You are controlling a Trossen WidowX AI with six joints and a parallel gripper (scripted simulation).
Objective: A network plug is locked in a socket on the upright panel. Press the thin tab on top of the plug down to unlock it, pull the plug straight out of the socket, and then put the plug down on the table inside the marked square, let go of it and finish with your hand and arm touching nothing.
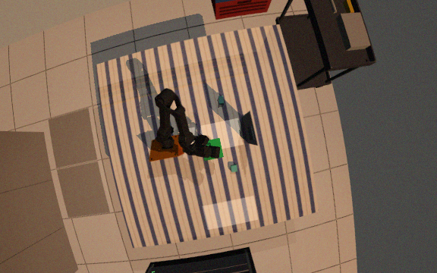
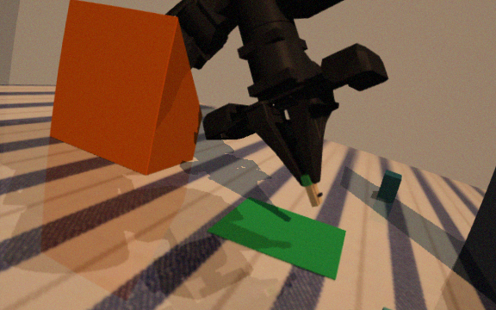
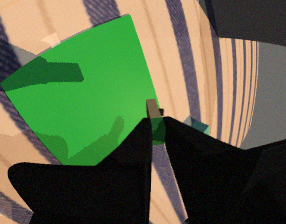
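My gripper tip is now 6 cm above the green marked square and 1 cm past it. From my gripper tip the other things lie so: network plug: right at my gripper tip; then dark upright panel: 21 cm ahead, 9 cm to the left, 7 cm above.
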